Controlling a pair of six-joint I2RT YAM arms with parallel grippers.
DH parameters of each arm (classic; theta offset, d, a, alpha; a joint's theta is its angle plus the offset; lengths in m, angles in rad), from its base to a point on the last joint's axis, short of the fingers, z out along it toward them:
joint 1: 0 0.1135 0.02 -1.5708
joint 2: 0 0 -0.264 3.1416
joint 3: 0.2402 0 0.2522 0
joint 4: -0.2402 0 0.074 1.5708
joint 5: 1.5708 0 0 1.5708
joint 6: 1.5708 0.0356 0 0
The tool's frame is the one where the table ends.
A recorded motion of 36 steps. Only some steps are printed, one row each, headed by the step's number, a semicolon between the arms.
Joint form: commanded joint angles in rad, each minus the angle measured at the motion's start. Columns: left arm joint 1, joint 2, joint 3, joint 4, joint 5, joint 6; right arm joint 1, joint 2, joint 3, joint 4, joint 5, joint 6.
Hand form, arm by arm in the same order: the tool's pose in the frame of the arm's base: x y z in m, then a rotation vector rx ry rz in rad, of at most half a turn. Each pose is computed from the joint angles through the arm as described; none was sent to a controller.
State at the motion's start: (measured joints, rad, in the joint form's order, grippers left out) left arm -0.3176 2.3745 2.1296 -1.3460 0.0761 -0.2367; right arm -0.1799 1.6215 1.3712 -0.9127 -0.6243 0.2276
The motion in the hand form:
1: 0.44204 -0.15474 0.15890 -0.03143 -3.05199 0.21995; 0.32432 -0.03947 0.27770 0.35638 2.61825 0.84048
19: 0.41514 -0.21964 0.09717 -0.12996 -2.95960 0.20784; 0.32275 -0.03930 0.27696 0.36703 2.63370 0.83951
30: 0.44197 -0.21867 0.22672 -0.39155 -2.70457 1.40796; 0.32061 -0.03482 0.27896 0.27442 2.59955 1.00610
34: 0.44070 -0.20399 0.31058 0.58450 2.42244 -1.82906; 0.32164 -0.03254 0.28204 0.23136 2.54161 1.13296
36: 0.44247 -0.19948 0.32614 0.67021 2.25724 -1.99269; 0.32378 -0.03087 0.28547 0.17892 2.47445 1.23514
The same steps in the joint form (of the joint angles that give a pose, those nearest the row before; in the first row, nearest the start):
1: -0.0069 0.0580 -0.0065 0.0511 0.0858 -0.0645; -0.0038 0.0027 -0.0042 -0.0046 0.0126 -0.0141
19: -0.1541 0.1518 -0.0851 0.1572 0.1221 -0.1373; -0.0038 0.0027 -0.0042 -0.0214 0.0168 -0.0141
30: -0.0839 0.0454 0.1736 0.1446 0.8541 -0.0046; -0.0027 0.0027 -0.0042 -0.0408 -0.1144 -0.0591
34: -0.0469 -0.0202 0.3315 0.1644 1.1479 -0.0061; -0.0031 0.0027 -0.0038 -0.0248 -0.2163 -0.0591
36: -0.0339 -0.0202 0.3655 0.2041 1.2982 -0.0092; -0.0030 0.0027 -0.0039 0.0061 -0.3063 -0.0595

